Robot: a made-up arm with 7 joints.
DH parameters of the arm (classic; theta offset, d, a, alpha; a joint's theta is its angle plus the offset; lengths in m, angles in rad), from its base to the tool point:
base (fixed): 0.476 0 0.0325 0
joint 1: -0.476 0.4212 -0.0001 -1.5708
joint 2: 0 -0.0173 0.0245 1.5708
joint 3: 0 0.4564 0.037 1.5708
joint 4: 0 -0.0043 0.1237 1.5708
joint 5: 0 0.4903 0.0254 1.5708
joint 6: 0 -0.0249 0.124 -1.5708
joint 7: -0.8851 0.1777 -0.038 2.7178
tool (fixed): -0.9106 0.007 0 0
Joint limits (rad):
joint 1: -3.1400..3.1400
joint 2: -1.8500..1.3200
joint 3: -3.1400..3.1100
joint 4: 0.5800..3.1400
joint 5: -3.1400..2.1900
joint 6: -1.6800..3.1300
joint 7: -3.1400..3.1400
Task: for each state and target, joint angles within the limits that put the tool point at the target. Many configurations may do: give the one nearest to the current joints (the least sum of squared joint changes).
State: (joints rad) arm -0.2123 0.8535 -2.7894 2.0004 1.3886 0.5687 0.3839
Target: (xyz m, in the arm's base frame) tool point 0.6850 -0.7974 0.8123
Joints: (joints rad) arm -0.5543 1.3200 -2.1206 2.5199 1.4973 0.7944 0.4238
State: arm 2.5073 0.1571 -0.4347 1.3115 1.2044 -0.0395 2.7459
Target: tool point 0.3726 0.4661 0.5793
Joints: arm 2.0869 -0.2396 -0.7243 0.6963 1.5793 -0.5004 2.7922
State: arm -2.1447 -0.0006 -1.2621 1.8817 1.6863 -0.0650 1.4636
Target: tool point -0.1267 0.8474 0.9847
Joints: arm -2.2083 -0.6292 -1.6288 1.9303 1.6354 -0.0496 1.4935
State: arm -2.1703 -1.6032 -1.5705 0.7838 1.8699 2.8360 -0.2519
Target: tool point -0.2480 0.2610 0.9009
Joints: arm -1.9248 -1.1083 -1.1304 0.9658 1.9742 2.5741 -0.3076
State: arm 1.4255 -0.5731 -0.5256 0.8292 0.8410 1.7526 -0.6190
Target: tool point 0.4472 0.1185 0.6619
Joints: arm 1.1233 -0.5982 -0.8845 0.8588 0.7192 1.6898 -0.6214
